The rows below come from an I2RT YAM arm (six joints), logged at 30 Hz.
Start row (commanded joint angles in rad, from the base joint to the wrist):
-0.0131, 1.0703, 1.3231, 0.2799, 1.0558, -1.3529
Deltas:
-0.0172, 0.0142, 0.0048, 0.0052, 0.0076, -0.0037
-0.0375, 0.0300, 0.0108, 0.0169, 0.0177, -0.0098
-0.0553, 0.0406, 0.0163, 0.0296, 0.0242, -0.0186
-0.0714, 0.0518, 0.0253, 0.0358, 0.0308, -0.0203
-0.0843, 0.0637, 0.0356, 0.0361, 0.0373, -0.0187
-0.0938, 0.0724, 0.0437, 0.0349, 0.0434, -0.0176
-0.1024, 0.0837, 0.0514, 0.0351, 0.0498, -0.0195
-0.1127, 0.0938, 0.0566, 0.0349, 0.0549, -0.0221
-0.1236, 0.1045, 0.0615, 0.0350, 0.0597, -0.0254
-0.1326, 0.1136, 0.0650, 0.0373, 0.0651, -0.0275
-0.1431, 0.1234, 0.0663, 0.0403, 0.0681, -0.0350
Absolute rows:
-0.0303, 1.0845, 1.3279, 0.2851, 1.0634, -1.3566
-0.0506, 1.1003, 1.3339, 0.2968, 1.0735, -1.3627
-0.0684, 1.1109, 1.3394, 0.3095, 1.0800, -1.3715
-0.0845, 1.1221, 1.3484, 0.3157, 1.0866, -1.3732
-0.0974, 1.1340, 1.3587, 0.3160, 1.0931, -1.3716
-0.1069, 1.1427, 1.3668, 0.3148, 1.0992, -1.3705
-0.1155, 1.1540, 1.3745, 0.3150, 1.1056, -1.3724
-0.1258, 1.1641, 1.3797, 0.3148, 1.1107, -1.3750
-0.1367, 1.1748, 1.3846, 0.3149, 1.1155, -1.3783
-0.1457, 1.1839, 1.3881, 0.3172, 1.1209, -1.3804
-0.1562, 1.1937, 1.3894, 0.3202, 1.1239, -1.3879

